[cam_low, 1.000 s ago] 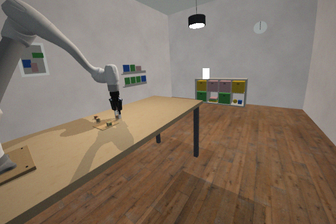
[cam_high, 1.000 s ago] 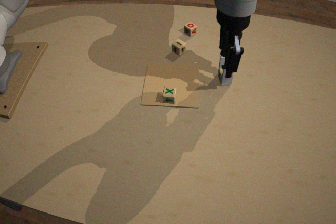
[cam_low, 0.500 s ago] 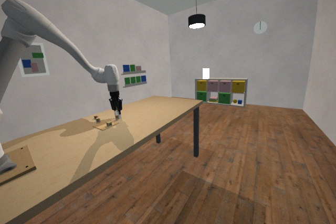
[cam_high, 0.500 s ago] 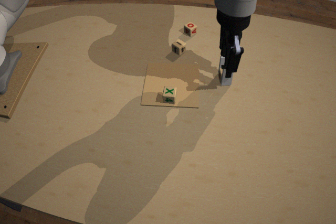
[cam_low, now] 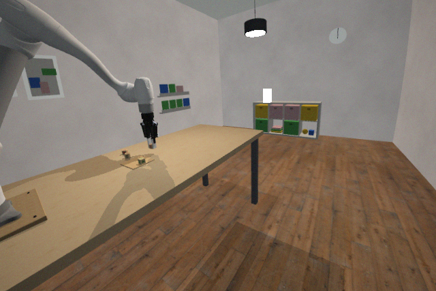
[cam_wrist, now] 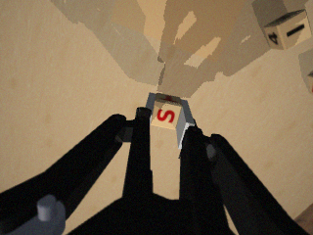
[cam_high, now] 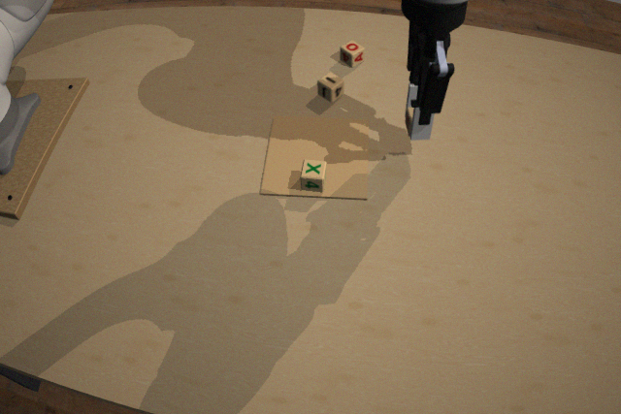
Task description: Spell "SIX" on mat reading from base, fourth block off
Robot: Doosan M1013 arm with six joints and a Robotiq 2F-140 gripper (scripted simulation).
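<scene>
Now: hand 140 mm past the tan mat, 20 mm to the left of it and 70 mm above it. The rest, counted from my hand: I block: 120 mm behind, 110 mm to the left, 60 mm below; then S block: 20 mm below; then letter block: 140 mm behind, 60 mm to the right, 50 mm below.
</scene>
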